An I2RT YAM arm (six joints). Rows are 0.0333 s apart.
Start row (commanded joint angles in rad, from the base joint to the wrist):
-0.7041 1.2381 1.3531 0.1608 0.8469 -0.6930
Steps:
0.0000 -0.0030 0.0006 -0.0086 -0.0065 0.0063
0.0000 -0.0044 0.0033 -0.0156 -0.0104 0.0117
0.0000 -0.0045 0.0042 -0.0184 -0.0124 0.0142
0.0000 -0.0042 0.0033 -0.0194 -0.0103 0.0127
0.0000 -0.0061 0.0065 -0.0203 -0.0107 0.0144
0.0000 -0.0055 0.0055 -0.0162 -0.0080 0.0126
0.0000 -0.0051 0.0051 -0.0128 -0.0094 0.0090
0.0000 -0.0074 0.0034 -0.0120 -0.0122 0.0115
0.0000 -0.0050 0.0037 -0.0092 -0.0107 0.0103
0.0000 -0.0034 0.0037 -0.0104 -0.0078 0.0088
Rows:
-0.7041 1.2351 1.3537 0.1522 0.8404 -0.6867
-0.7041 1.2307 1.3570 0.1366 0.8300 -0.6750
-0.7041 1.2262 1.3612 0.1182 0.8176 -0.6608
-0.7041 1.2220 1.3645 0.0988 0.8073 -0.6481
-0.7041 1.2159 1.3710 0.0785 0.7966 -0.6337
-0.7041 1.2104 1.3765 0.0623 0.7886 -0.6211
-0.7041 1.2053 1.3816 0.0495 0.7792 -0.6121
-0.7041 1.1979 1.3850 0.0375 0.7670 -0.6006
-0.7041 1.1929 1.3887 0.0283 0.7563 -0.5903
-0.7041 1.1895 1.3924 0.0179 0.7485 -0.5815

